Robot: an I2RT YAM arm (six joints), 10 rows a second.
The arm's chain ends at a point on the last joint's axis. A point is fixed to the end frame.
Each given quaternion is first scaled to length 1.
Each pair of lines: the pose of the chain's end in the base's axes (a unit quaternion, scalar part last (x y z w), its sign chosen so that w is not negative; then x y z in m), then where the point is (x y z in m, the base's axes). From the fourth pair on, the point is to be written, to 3 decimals.
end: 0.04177, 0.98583, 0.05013, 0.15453, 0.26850, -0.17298, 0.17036
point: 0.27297 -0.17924 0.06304
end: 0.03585, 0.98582, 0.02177, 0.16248, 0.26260, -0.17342, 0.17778
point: 0.26857 -0.18592 0.07108
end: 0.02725, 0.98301, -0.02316, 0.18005, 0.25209, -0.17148, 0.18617
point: 0.26155 -0.19377 0.08133
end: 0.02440, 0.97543, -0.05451, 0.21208, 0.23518, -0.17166, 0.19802
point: 0.251 -0.201 0.096
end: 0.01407, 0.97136, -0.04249, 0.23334, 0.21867, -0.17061, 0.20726
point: 0.240 -0.197 0.105
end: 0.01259, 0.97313, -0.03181, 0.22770, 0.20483, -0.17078, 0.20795
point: 0.225 -0.195 0.105
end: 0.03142, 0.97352, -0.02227, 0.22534, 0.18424, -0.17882, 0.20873
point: 0.203 -0.201 0.105
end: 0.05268, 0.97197, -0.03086, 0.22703, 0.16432, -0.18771, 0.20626
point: 0.183 -0.212 0.103
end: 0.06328, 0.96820, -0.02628, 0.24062, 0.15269, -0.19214, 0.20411
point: 0.174 -0.215 0.101
